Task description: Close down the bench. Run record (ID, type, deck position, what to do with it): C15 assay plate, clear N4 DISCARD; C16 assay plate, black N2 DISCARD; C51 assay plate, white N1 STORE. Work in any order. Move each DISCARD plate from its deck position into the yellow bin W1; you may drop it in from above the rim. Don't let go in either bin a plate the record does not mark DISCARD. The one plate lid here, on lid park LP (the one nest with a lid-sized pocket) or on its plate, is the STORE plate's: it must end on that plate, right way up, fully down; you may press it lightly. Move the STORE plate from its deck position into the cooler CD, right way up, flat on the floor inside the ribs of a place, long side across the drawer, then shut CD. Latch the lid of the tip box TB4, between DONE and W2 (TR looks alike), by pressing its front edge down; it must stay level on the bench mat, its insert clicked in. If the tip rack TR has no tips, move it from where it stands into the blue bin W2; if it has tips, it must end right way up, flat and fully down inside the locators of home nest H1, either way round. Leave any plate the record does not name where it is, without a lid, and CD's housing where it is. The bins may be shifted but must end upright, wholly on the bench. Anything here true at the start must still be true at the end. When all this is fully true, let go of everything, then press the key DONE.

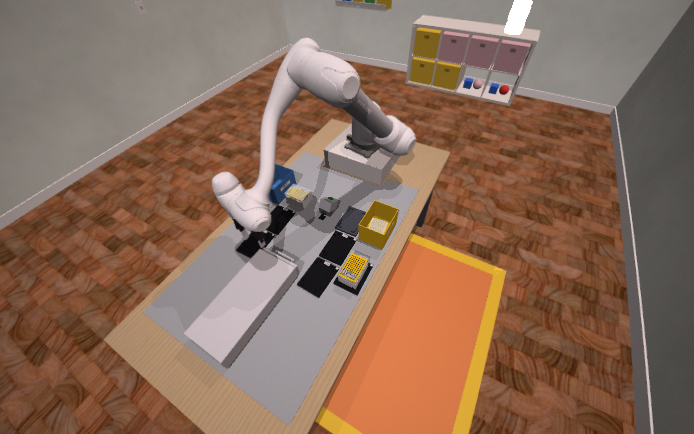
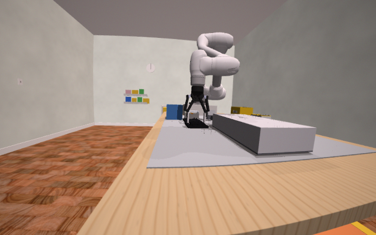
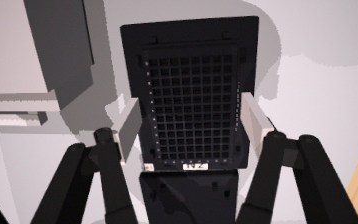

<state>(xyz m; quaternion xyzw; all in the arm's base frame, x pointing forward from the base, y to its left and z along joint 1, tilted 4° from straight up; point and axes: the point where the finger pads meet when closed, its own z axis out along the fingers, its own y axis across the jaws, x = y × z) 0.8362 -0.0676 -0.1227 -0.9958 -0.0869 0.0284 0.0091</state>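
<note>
Now: the black assay plate 2 cm below my hand. Round my hand: plate lid: 9 cm ahead, 21 cm to the left, 1 cm below; then black nest N4: 17 cm behind, 2 cm to the right, 4 cm below; then white plate: 9 cm ahead, 21 cm to the left, 2 cm below.
</note>
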